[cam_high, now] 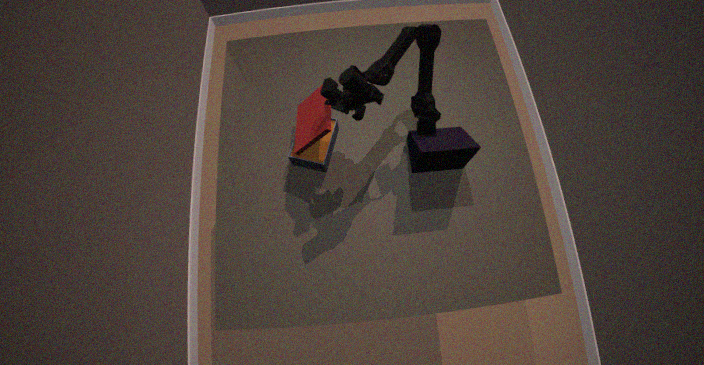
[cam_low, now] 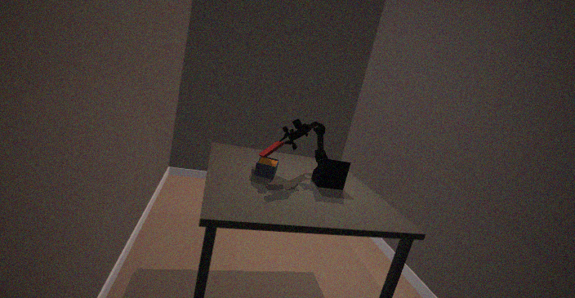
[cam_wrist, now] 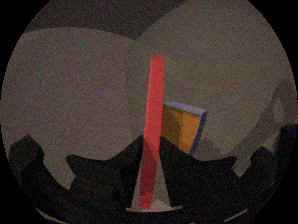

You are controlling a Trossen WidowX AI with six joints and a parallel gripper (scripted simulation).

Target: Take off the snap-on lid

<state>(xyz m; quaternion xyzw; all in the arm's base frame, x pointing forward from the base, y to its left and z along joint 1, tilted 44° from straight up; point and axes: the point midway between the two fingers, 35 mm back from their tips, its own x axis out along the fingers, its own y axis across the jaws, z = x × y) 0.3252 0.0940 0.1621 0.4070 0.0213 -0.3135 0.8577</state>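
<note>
Right now the red lid is 60 mm ahead of my gripper tip, 50 mm below it and 20 mm to the left of it. Round my gripper tip: blue storage box 190 mm below, 70 mm ahead, 60 mm to the left.
</note>
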